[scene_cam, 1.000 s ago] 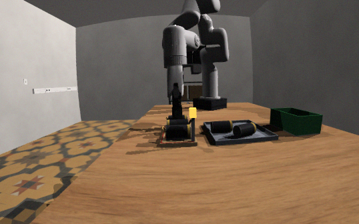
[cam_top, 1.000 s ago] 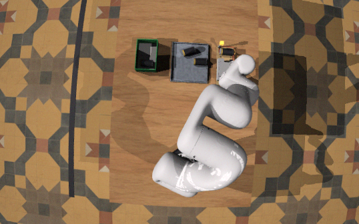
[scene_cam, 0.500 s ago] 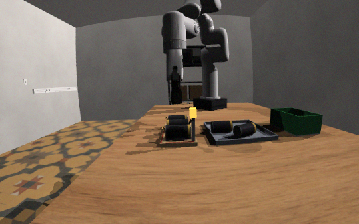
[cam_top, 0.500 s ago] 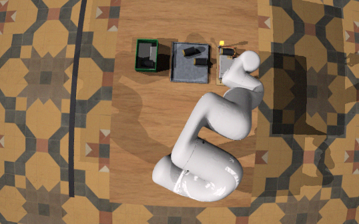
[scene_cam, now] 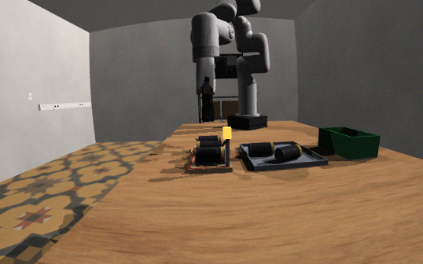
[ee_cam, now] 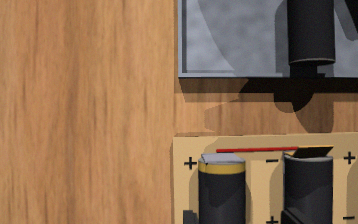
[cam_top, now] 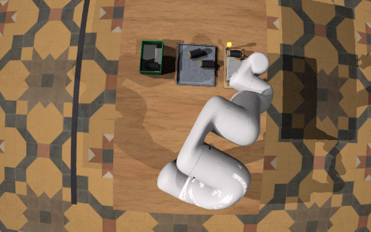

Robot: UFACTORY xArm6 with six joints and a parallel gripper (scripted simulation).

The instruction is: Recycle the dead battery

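Now: the grey tray 10 cm ahead of my hand, 17 cm to the left of it and 10 cm below it. From my hand the other things lie so: green recycling box 15 cm ahead, 37 cm to the left, 9 cm below.
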